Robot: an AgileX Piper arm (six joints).
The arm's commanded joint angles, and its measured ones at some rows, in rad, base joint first. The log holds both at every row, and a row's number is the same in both.
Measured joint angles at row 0:
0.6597 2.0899 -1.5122 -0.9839 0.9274 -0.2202
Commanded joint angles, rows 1 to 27:
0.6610 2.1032 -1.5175 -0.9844 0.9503 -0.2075
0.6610 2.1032 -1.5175 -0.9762 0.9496 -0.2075
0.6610 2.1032 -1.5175 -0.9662 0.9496 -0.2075
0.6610 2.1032 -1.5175 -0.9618 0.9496 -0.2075
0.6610 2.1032 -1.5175 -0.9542 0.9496 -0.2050
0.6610 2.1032 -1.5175 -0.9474 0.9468 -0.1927
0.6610 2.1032 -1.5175 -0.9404 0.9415 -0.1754
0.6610 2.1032 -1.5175 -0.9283 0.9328 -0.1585
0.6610 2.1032 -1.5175 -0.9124 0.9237 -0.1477
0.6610 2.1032 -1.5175 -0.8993 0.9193 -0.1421
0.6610 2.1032 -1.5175 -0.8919 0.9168 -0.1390
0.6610 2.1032 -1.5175 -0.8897 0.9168 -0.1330
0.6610 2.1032 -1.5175 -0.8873 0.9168 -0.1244
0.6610 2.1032 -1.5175 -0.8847 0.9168 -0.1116
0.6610 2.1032 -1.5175 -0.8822 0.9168 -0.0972
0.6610 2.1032 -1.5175 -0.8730 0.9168 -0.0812
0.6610 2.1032 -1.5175 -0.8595 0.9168 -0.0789
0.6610 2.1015 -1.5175 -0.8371 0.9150 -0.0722
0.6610 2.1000 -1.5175 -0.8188 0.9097 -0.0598
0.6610 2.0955 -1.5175 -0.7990 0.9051 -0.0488
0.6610 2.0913 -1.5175 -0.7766 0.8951 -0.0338
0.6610 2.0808 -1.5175 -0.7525 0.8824 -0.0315
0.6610 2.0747 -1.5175 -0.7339 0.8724 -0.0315
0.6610 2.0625 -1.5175 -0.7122 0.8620 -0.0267
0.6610 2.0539 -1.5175 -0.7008 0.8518 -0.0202
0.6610 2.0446 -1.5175 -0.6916 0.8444 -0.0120
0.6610 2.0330 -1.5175 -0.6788 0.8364 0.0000
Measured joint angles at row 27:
0.6597 2.0847 -1.5122 -0.7303 0.8719 -0.0368
